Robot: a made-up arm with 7 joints. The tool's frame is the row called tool.
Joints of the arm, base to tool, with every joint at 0 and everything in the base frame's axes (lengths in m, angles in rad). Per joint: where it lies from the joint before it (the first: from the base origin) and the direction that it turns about. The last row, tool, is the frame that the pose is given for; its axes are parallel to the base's.
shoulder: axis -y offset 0 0.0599 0
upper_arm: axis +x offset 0 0.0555 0
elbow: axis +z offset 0 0 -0.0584
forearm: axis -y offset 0 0 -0.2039
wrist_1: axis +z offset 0 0 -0.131
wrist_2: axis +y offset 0 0 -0.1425
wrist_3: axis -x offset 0 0 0
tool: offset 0 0 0
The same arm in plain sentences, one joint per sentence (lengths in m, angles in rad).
The arm has seven revolute joints in a row. What follows holds with every joint at zero, and every direction is one of the base frame's. The first joint is mounted 0.0599 m along +y from the base frame's origin and turns about -y. The second joint is mounted 0.0555 m along +y from the first joint and turns about +x. The third joint is mounted 0.0584 m along -z from the second joint and turns about +z. The fourth joint is mounted 0.2039 m along -z from the third joint and turns about -y. The fifth joint is mounted 0.1310 m along -z from the fourth joint and turns about +z. The sixth joint is mounted 0.1425 m along -z from the fifth joint and turns about +y. The seventh joint is mounted at the same point as the sixth joint and turns about -x. The tool frame, which is the frame that the pose is given for, is mounted at the same point as the seventh joint; its axes are parallel to the base frame's.
